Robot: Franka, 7 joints.
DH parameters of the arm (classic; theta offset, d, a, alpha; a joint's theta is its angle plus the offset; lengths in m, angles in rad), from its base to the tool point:
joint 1: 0 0.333 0 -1.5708
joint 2: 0 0 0 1.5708
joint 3: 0 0.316 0.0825 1.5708
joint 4: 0 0 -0.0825 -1.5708
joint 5: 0 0.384 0 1.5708
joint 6: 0 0 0.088 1.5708
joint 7: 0 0.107 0 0
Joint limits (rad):
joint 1: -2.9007..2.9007
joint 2: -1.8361..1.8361
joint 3: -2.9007..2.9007
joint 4: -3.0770..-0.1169
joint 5: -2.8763..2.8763
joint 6: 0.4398..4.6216
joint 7: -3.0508..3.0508
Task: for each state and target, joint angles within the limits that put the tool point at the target. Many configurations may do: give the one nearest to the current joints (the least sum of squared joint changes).
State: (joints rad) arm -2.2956 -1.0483 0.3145 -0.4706 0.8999 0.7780 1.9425
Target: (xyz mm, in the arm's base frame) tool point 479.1 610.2 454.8
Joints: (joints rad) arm -2.0347 -1.5577 0.3803 -0.2186 1.0206 1.3968 1.9425
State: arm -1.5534 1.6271 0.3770 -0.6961 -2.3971 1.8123 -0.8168
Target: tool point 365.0 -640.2 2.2
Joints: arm -1.2877 1.4646 0.5658 -1.0719 -2.3187 1.6629 -0.8168
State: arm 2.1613 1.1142 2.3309 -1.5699 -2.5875 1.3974 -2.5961
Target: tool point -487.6 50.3 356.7
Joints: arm 1.6486 1.2128 1.7750 -2.4735 -2.2310 1.1241 -2.5961
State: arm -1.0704 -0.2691 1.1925 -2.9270 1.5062 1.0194 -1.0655
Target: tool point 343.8 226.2 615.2
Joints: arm -0.8040 -0.6546 0.7537 -2.2086 1.7367 0.8120 -1.0655
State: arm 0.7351 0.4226 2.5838 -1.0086 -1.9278 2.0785 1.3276
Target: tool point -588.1 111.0 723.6
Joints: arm 0.5993 0.0143 2.4404 -1.6257 -1.8670 2.0908 1.3276
